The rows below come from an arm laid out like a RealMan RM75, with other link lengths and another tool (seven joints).
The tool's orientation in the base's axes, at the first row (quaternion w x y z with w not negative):
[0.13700 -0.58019 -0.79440 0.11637]
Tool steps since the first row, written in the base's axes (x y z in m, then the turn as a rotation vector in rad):
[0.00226 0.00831 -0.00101 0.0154 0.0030 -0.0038]
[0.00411 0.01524 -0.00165 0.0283 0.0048 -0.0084]
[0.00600 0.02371 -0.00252 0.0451 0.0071 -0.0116]
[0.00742 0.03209 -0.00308 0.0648 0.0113 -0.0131]
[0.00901 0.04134 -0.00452 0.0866 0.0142 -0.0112]
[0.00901 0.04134 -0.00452 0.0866 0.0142 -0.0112]
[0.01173 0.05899 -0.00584 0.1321 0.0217 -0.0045]
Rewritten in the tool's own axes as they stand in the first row. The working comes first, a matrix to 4 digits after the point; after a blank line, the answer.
The tool's axes in the first row as the columns of a matrix, in the base's axes (used below as rounded here):
[-0.2892 0.8899 -0.3527]
[0.9537 0.2997 -0.0259]
[0.0826 -0.3439 -0.9354]

[0.00719 0.00485 -0.00007 -0.0019 0.0159 -0.0020]
[0.01321 0.00879 -0.00030 -0.0043 0.0295 -0.0022]
[0.02067 0.01331 -0.00037 -0.0072 0.0463 -0.0052]
[0.02820 0.01728 -0.00057 -0.0090 0.0656 -0.0109]
[0.03645 0.02196 -0.00002 -0.0124 0.0852 -0.0204]
[0.03645 0.02196 -0.00002 -0.0124 0.0852 -0.0204]
[0.05238 0.03013 -0.00020 -0.0179 0.1256 -0.0429]

